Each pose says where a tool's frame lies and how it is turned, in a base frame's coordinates. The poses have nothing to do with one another.
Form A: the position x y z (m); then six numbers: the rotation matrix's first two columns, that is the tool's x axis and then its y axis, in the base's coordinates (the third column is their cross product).
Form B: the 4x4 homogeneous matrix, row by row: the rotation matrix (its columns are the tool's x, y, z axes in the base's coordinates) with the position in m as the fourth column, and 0 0 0 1 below. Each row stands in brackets. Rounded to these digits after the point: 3 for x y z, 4 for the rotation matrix.
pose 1, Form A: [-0.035 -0.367 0.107 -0.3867 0.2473 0.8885 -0.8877 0.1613 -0.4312]
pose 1, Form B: [[-0.3867 -0.8877 -0.2500 -0.035], [0.2473 0.1613 -0.9555 -0.367], [0.8885 -0.4312 0.1572 0.107], [0 0 0 1]]
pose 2, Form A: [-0.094 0.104 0.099 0.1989 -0.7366 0.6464 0.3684 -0.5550 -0.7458]
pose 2, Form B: [[0.1989 0.3684 0.9081 -0.094], [-0.7366 -0.5550 0.3865 0.104], [0.6464 -0.7458 0.1610 0.099], [0 0 0 1]]
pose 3, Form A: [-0.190 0.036 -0.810 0.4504 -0.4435 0.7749 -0.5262 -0.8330 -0.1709]
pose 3, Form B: [[0.4504 -0.5262 0.7213 -0.190], [-0.4435 -0.8330 -0.3308 0.036], [0.7749 -0.1709 -0.6086 -0.810], [0 0 0 1]]
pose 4, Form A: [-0.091 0.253 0.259 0.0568 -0.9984 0.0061 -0.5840 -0.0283 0.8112]
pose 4, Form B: [[0.0568 -0.5840 -0.8097 -0.091], [-0.9984 -0.0283 -0.0496 0.253], [0.0061 0.8112 -0.5847 0.259], [0 0 0 1]]
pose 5, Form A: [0.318 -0.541 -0.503 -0.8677 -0.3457 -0.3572 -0.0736 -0.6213 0.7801]
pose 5, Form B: [[-0.8677 -0.0736 -0.4916 0.318], [-0.3457 -0.6213 0.7032 -0.541], [-0.3572 0.7801 0.5137 -0.503], [0 0 0 1]]
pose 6, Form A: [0.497 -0.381 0.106 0.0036 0.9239 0.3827 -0.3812 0.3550 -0.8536]
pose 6, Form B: [[0.0036 -0.3812 -0.9245 0.497], [0.9239 0.3550 -0.1428 -0.381], [0.3827 -0.8536 0.3535 0.106], [0 0 0 1]]
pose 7, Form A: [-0.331 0.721 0.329 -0.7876 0.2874 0.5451 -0.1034 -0.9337 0.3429]
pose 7, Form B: [[-0.7876 -0.1034 0.6075 -0.331], [0.2874 -0.9337 0.2137 0.721], [0.5451 0.3429 0.7651 0.329], [0 0 0 1]]
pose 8, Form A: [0.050 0.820 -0.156 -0.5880 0.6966 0.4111 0.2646 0.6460 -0.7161]
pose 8, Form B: [[-0.5880 0.2646 -0.7644 0.050], [0.6966 0.6460 -0.3123 0.820], [0.4111 -0.7161 -0.5642 -0.156], [0 0 0 1]]
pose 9, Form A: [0.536 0.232 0.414 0.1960 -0.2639 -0.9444 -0.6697 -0.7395 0.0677]
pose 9, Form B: [[0.1960 -0.6697 -0.7162 0.536], [-0.2639 -0.7395 0.6192 0.232], [-0.9444 0.0677 -0.3217 0.414], [0 0 0 1]]
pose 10, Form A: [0.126 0.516 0.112 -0.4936 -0.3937 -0.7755 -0.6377 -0.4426 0.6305]
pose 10, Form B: [[-0.4936 -0.6377 -0.5915 0.126], [-0.3937 -0.4426 0.8058 0.516], [-0.7755 0.6305 -0.0326 0.112], [0 0 0 1]]
